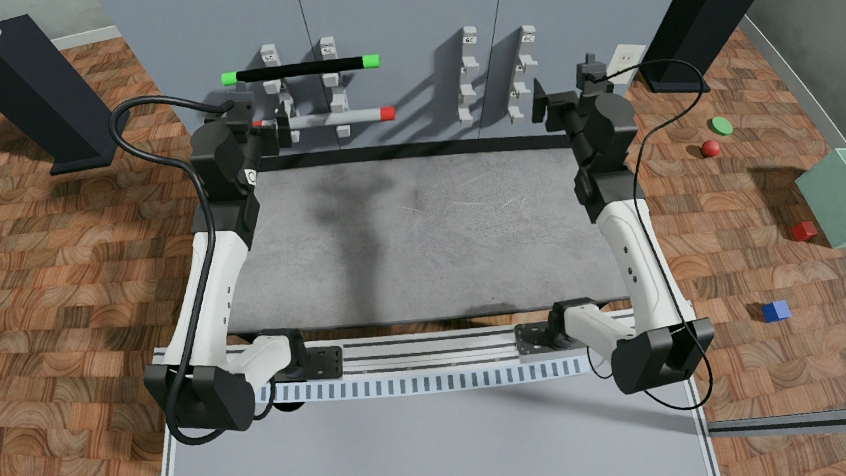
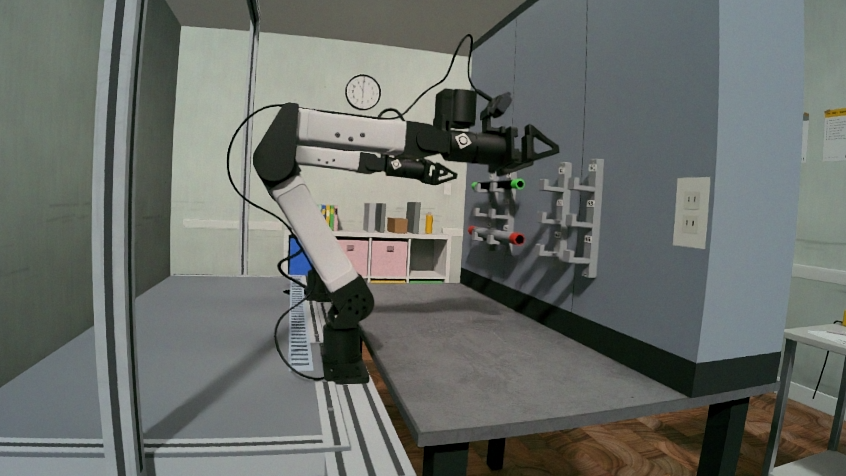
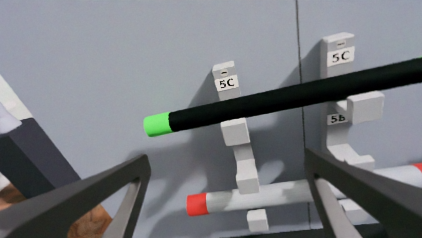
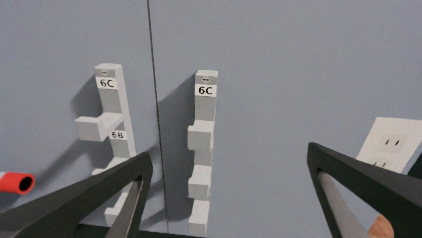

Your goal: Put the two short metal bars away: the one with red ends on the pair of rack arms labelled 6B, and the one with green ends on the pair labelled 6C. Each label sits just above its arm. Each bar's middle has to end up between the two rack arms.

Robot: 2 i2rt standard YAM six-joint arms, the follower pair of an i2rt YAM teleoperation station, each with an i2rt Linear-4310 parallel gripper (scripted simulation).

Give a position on a rack strip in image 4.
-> At 114, 121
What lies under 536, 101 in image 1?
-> The right gripper.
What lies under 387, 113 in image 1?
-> A red-ended bar.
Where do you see a rack strip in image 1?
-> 468, 67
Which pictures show the right gripper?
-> Image 1, image 2 and image 4 only.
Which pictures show the left gripper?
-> Image 1, image 2 and image 3 only.
